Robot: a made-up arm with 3 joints. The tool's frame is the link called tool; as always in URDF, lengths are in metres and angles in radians. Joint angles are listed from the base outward. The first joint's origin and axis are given. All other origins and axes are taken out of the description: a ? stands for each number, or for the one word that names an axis. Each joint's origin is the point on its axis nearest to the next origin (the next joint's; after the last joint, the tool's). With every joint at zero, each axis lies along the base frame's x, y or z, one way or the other. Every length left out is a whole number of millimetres.
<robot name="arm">
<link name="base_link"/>
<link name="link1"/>
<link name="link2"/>
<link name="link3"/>
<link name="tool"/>
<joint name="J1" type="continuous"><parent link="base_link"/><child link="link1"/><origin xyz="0 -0.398 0.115"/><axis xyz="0 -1 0"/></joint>
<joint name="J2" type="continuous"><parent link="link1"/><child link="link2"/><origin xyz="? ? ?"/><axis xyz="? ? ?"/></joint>
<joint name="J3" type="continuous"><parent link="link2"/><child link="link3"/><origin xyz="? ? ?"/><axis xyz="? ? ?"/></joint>
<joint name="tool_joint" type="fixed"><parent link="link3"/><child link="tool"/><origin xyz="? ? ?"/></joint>
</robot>
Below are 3 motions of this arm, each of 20 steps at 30 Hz.
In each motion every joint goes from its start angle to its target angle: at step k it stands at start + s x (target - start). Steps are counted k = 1, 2, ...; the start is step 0. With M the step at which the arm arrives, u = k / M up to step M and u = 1 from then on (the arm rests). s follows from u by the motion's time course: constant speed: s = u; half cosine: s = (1 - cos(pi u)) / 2; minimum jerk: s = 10 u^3 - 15 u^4 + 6 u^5.
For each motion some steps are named. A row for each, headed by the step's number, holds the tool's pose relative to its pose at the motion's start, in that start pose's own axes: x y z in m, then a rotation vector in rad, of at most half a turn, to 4 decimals.
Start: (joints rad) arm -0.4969 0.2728 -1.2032
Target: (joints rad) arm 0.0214 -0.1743 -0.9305
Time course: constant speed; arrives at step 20
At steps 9, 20:
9: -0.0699 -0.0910 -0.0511 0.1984 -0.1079 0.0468
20: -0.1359 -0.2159 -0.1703 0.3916 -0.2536 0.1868

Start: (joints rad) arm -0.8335 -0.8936 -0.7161
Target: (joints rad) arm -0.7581 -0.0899 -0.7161
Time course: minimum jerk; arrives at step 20
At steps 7, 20:
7: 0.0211 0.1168 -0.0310 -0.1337 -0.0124 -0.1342
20: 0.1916 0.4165 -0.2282 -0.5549 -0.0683 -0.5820

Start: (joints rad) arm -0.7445 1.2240 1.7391
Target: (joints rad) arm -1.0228 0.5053 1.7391
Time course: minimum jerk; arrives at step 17
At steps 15, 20:
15: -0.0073 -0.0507 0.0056 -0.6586 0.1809 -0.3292
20: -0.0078 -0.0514 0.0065 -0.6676 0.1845 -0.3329

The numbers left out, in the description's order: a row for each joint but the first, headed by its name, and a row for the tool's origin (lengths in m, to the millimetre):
J2: xyz 0.032 0 0.033, axis 0 0 -1
J3: xyz -0.317 0.121 0, axis 0 1 0
tool: xyz -0.387 0 0.057

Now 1 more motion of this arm.
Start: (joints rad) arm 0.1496 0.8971 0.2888
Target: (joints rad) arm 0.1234 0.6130 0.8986
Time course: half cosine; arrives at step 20
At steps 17, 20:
17: 0.0841 -0.1364 0.2071 -0.1633 0.5910 0.2189
20: 0.0932 -0.1411 0.2172 -0.1767 0.6248 0.2291

